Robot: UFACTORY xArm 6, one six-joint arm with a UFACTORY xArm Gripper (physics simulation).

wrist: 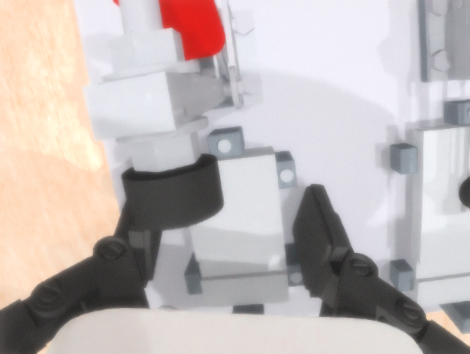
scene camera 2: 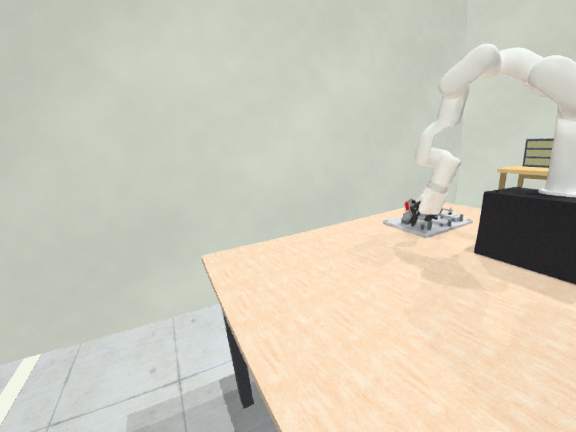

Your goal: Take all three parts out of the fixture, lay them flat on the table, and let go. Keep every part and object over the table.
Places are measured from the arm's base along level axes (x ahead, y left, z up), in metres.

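Pixels of known places: gripper, fingertip midpoint: [wrist: 233, 200] [scene camera 2: 418, 224]; arm's base, origin of the base link: [scene camera 2: 563, 194].
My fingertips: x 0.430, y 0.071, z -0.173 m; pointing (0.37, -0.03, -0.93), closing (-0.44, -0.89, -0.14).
Ahead of a thing's pixels: the offset from my fingertips to its middle. "spot": to the spot under its first point. Level surfaces: height alone.
A pale block {dy +0.001, dx -0.012, dz +0.006 m} [wrist: 242, 215] lies among dark grey locating blocks on the light fixture plate {dy -0.115, dx +0.009, dz -0.018 m} [wrist: 340, 105] [scene camera 2: 426, 234] in the wrist view. My gripper [wrist: 233, 200] [scene camera 2: 419, 223] is partly open and low over it. The right finger is close beside the block's right edge. On the left, plate shows between finger and block, and a black clamp tip {spot: dy -0.010, dx +0.035, dz +0.098 m} [wrist: 172, 192] hides the left fingertip. A second pale part {dy -0.105, dx -0.043, dz +0.001 m} [wrist: 445, 225] lies at the right, partly out of view, with a black tip at its edge. I cannot make out the third part.
A toggle clamp with a red handle {spot: dy -0.018, dx +0.061, dz +0.066 m} [wrist: 200, 30] [scene camera 2: 407, 205] stands on the plate at the upper left of the wrist view, near my left finger. The fixture is near the back edge of the wooden table {dz -0.025 m} [scene camera 2: 350, 320]. A black robot base [scene camera 2: 525, 230] stands at the right.
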